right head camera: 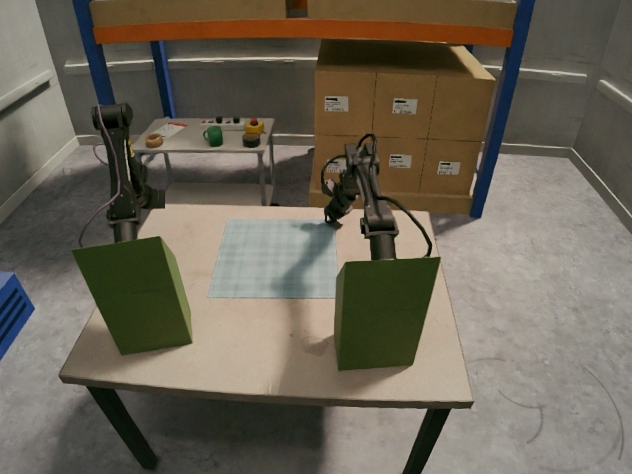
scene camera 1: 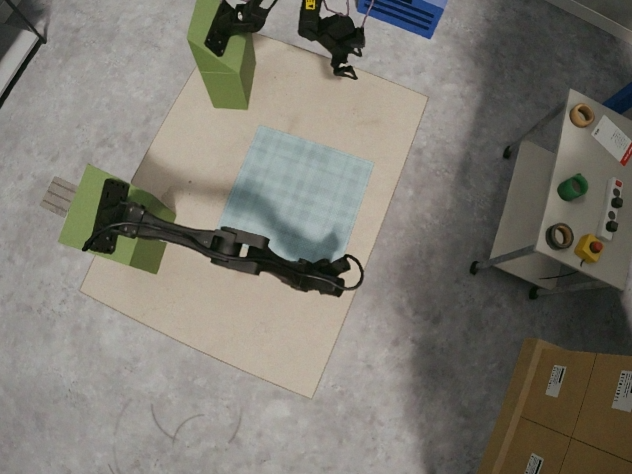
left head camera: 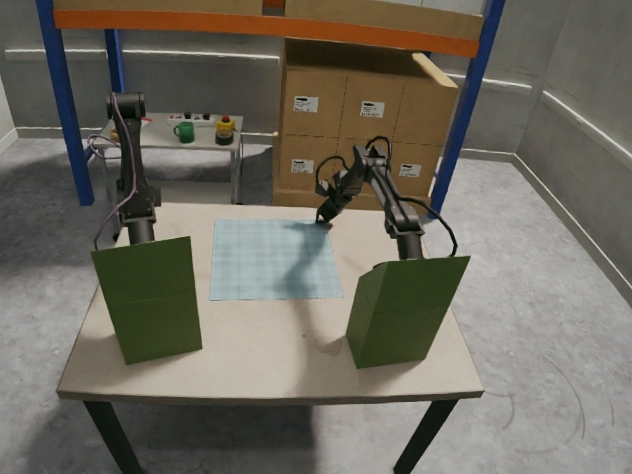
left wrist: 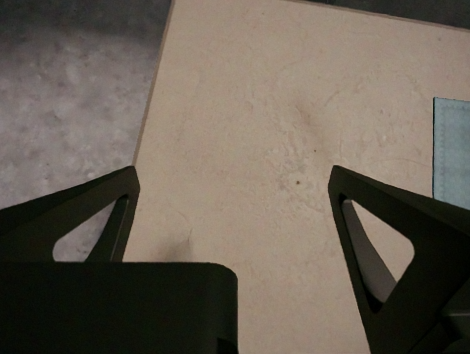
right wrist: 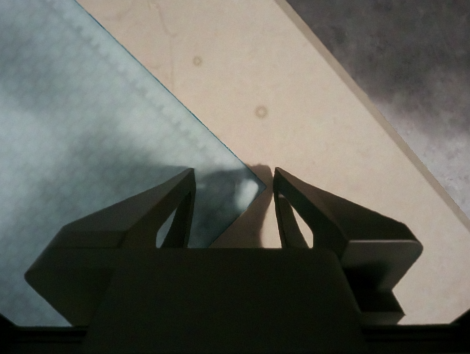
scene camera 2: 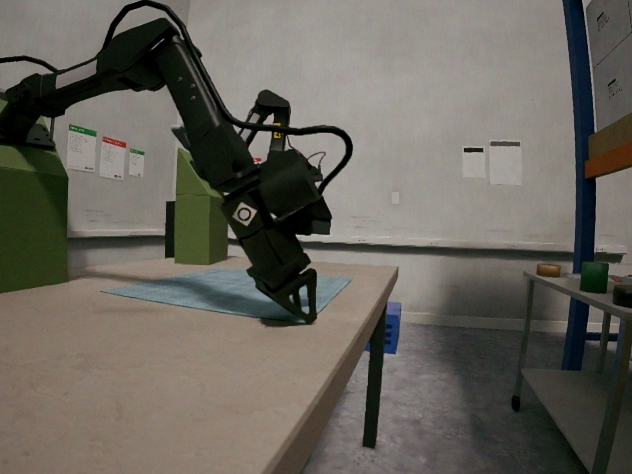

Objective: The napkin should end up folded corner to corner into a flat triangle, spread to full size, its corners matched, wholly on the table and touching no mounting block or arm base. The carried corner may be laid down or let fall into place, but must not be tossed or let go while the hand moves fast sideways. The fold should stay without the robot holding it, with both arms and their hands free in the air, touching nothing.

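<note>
A light blue checked napkin (left head camera: 255,260) (right head camera: 265,255) (scene camera 1: 316,178) (scene camera 2: 204,290) lies flat and unfolded on the table. Its edge shows at the right in the left wrist view (left wrist: 452,150). In the right wrist view, a corner of the napkin (right wrist: 100,125) lies between the fingertips of my right gripper (right wrist: 234,176) (left head camera: 319,221) (right head camera: 330,221) (scene camera 2: 310,321), which is partly open, low at the table surface, with a gap on both sides of that corner. My left gripper (scene camera 1: 356,64) (left wrist: 233,176) is wide open and empty, above the table away from the napkin.
Two green mounting blocks (left head camera: 148,301) (left head camera: 403,311) stand on the table (left head camera: 255,357) on the near side of the napkin. Beyond the table stand a small cart (right head camera: 204,148) with a green mug (right head camera: 214,136) and a stack of cardboard boxes (right head camera: 347,122).
</note>
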